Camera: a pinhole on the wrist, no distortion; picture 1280 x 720 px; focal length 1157.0 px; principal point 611.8 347.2 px. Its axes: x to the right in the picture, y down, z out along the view. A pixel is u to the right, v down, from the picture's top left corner.
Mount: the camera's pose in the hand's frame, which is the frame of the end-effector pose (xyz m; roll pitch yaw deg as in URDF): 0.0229 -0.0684 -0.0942 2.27 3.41 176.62
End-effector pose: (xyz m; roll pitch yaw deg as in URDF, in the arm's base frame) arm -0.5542 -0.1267 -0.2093 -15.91 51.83 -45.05
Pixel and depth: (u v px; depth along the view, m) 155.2 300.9 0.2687
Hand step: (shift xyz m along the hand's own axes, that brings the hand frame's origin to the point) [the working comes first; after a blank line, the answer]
In the camera's frame: -0.1060 -0.0108 0.2687

0.1139 -0.0524 0.1797
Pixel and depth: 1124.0 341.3 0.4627
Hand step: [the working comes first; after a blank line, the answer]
In the camera's frame: 0.2048 -0.0024 0.4627

-0.2074 -0.0341 0.3550
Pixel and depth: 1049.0 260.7 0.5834
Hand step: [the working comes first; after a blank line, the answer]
In the camera's frame: 0.2205 -0.0436 0.5834

-0.2274 0.0132 0.4729
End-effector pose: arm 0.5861 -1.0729 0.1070 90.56 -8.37 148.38
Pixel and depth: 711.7 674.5 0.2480
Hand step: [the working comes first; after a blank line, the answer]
In the camera's frame: 0.0214 0.0702 0.2480

-0.0169 -0.1264 0.1547
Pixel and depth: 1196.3 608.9 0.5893
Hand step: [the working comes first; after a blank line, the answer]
In the camera's frame: 0.2977 0.1333 0.5893

-0.3155 -0.1585 0.4812
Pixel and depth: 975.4 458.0 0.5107
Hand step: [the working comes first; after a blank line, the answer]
In the camera's frame: 0.1605 0.0489 0.5107

-0.1691 -0.0857 0.4076
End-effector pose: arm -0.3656 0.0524 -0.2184 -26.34 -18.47 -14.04
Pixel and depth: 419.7 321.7 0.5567
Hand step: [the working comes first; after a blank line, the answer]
In the camera's frame: -0.0924 -0.0123 0.5567

0.0840 -0.0376 0.4661
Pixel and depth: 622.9 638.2 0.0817
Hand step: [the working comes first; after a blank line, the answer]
In the camera's frame: 0.0008 0.0205 0.0817

0.0162 -0.0853 -0.0119
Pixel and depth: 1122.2 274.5 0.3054
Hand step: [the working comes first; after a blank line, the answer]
In the camera's frame: 0.1347 -0.0192 0.3054

-0.1276 -0.0282 0.2016
